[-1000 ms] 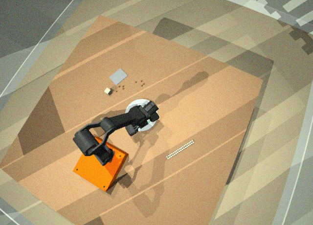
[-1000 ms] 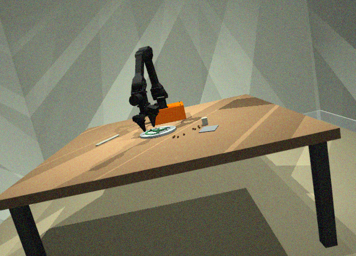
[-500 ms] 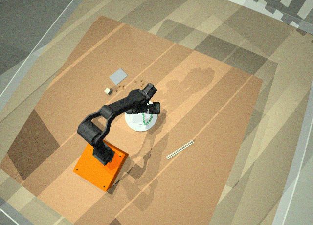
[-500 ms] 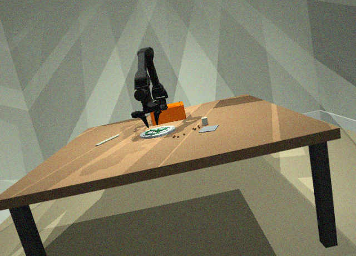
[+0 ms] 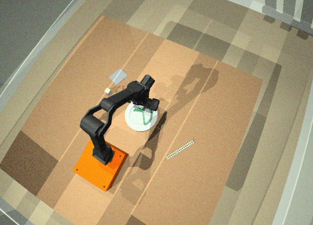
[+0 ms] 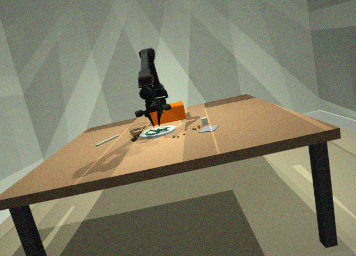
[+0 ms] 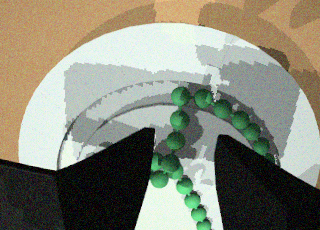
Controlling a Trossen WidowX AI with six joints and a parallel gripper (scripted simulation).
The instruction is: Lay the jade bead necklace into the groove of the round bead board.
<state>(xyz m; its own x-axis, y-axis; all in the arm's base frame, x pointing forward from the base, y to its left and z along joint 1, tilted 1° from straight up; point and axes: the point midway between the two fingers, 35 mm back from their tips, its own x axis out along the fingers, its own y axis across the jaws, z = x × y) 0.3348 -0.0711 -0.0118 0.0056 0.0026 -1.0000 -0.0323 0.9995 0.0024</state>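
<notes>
Right now my gripper tip is 6 cm past the round bead board and 4 cm above it. Round my gripper tip: grey flat plate (24 cm to the left, 13 cm ahead, 5 cm below); small white cube (26 cm to the left, 3 cm below, 1 cm ahead).
</notes>
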